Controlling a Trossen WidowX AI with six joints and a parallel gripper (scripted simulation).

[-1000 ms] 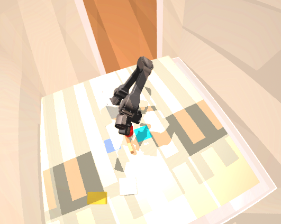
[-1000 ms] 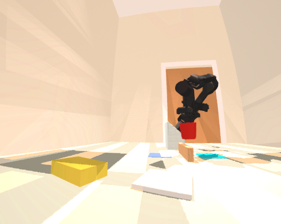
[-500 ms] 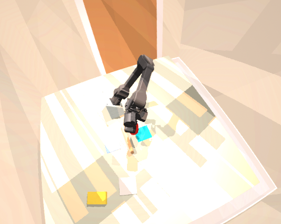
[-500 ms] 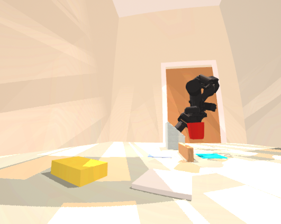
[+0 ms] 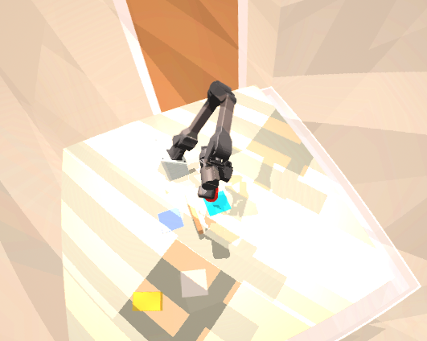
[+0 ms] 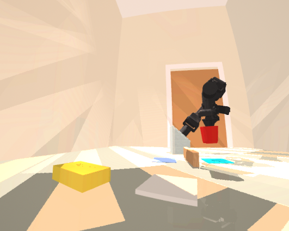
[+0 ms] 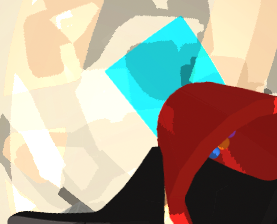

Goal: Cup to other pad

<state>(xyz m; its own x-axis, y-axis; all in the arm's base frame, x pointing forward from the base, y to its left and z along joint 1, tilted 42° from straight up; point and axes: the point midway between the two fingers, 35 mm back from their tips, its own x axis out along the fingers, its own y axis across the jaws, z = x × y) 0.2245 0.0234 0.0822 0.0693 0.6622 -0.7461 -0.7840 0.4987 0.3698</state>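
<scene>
My gripper tip is now 12 cm above the cyan pad and 3 cm short of it. The rest, counted from my gripper tip: wooden block: 11 cm to the right, 10 cm below, 1 cm ahead; red cup: 2 cm to the right, 2 cm ahead; flat white slab: 29 cm ahead, 24 cm to the right, 11 cm below.
</scene>
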